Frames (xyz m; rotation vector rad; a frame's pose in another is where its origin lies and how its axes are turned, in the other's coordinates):
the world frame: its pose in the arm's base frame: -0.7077 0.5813 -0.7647 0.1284 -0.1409 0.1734
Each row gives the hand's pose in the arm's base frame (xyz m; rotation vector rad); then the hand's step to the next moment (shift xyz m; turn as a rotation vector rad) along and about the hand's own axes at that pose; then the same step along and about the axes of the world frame.
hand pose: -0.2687 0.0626 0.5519 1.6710 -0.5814 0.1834
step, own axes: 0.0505 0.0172 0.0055 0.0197 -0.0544 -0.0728
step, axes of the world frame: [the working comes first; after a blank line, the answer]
step, axes of the arm's base frame: 0.0341 -0.0202 0.0361 0.0573 0.0688 -0.0251

0.0354 -0.0218 0.0339 0.0633 0.0540 -0.0416
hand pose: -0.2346 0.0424 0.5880 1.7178 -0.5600 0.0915
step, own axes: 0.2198 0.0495 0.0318 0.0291 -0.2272 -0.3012
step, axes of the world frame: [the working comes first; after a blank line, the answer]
step, axes of the arm's base frame: 0.1650 -0.1048 0.1165 0.1920 0.3013 -0.1246

0.1614 -0.1188 0.1078 0.2174 0.2454 -0.1889
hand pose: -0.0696 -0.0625 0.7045 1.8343 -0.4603 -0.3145
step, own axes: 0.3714 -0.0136 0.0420 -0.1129 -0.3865 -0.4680
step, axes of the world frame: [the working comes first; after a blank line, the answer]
step, axes of the arm's base frame: 0.3131 -0.2036 -0.0199 0.1633 0.5500 -0.2280

0.2693 -0.2577 -0.0314 0.2143 0.4816 -0.3213
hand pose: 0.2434 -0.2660 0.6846 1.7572 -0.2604 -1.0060
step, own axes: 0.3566 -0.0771 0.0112 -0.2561 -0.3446 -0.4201
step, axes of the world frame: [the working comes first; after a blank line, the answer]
step, axes of the arm's base frame: 0.1926 -0.1880 -0.2466 0.0508 0.5854 -0.1248

0.1201 -0.2467 -0.2407 0.1258 0.5483 -0.2105
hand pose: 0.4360 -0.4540 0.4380 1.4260 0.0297 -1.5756
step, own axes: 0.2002 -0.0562 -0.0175 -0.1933 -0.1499 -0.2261
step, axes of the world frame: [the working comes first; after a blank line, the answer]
step, axes of the arm's base frame: 0.0090 -0.0835 -0.1910 0.0413 0.3305 -0.0047

-0.0335 -0.1051 -0.1771 0.0933 0.3148 -0.0559
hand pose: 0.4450 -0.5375 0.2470 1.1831 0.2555 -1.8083
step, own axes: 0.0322 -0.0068 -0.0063 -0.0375 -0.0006 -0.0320
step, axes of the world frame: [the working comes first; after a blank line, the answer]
step, axes of the arm's base frame: -0.0049 -0.0113 -0.0312 0.0231 0.0414 0.0136

-0.0113 -0.0137 -0.0284 0.0313 0.0378 0.0046
